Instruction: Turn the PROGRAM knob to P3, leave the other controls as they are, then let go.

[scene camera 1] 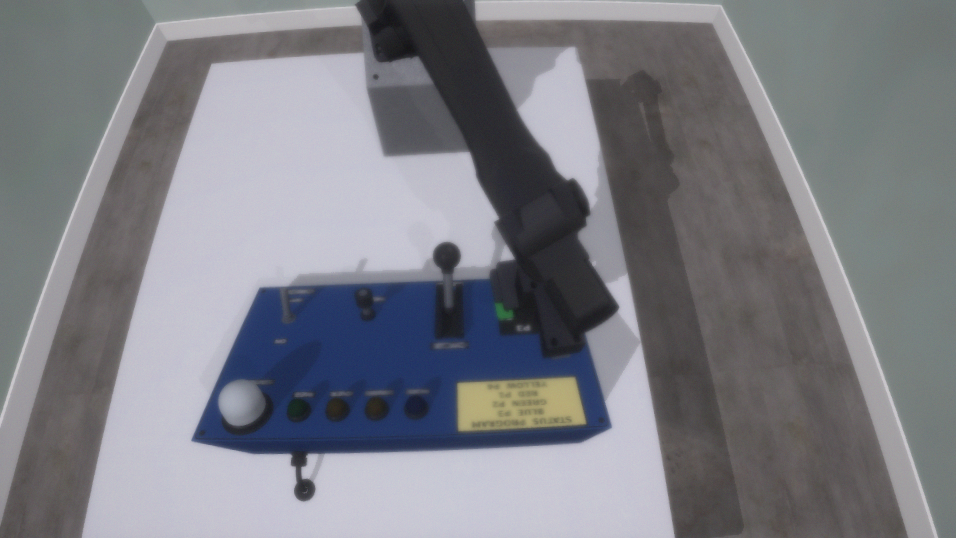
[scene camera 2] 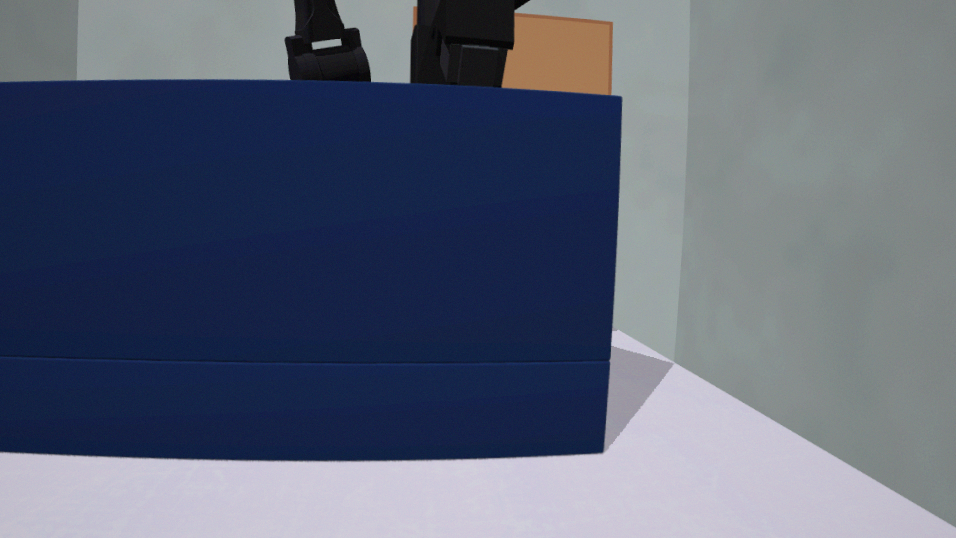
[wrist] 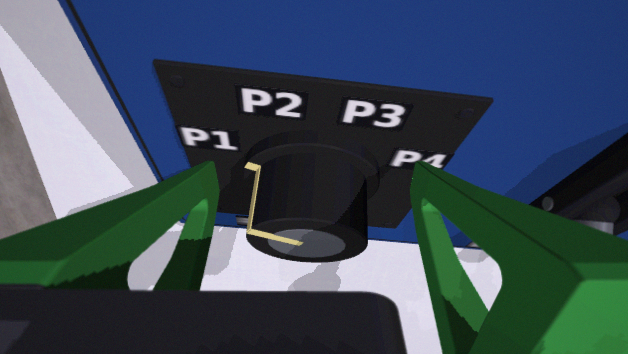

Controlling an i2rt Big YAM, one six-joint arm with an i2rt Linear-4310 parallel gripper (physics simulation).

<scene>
A black-knobbed lever [scene camera 1: 446,255]: 65 cm from the lens.
</scene>
